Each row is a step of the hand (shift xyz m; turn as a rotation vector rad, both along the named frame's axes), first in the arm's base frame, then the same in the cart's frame.
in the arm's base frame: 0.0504 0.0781 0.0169 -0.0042 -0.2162 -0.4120
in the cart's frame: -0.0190 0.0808 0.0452 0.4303 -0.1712 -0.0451
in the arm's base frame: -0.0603 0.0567 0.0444 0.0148 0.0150 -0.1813
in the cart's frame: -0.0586 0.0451 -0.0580 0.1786 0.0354 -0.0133
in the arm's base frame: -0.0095 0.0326 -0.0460 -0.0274 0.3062 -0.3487
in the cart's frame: 0.0401 0.0361 -0.0190 0.3030 0.3364 -0.1054
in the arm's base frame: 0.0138 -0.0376 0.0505 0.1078 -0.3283 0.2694
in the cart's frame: -0.0434 -0.0410 0.0243 -0.2115 -0.3415 0.1749
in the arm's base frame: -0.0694 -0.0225 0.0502 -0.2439 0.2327 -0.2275
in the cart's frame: -0.0561 -0.0348 -0.0590 0.1632 0.2283 -0.2944
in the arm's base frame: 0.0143 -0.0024 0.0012 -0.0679 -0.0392 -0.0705
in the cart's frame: 0.0010 -0.0010 0.0145 0.0648 -0.0385 -0.0737
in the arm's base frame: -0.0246 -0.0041 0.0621 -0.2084 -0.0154 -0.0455
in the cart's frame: -0.0639 -0.0131 -0.0148 0.0184 -0.0324 -0.2106
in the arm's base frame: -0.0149 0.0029 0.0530 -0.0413 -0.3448 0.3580
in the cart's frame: -0.0545 -0.0042 -0.0072 -0.3169 -0.3828 0.0425
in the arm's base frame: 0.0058 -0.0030 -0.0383 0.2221 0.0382 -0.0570
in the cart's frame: 0.0388 0.0016 0.0004 0.0816 0.0671 0.2071
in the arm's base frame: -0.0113 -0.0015 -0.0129 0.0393 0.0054 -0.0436
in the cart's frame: 0.0113 -0.0013 -0.0129 0.0476 0.0140 0.0319
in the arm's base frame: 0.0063 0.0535 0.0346 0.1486 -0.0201 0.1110
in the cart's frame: -0.0395 0.0500 0.0065 -0.0867 -0.0159 0.1644
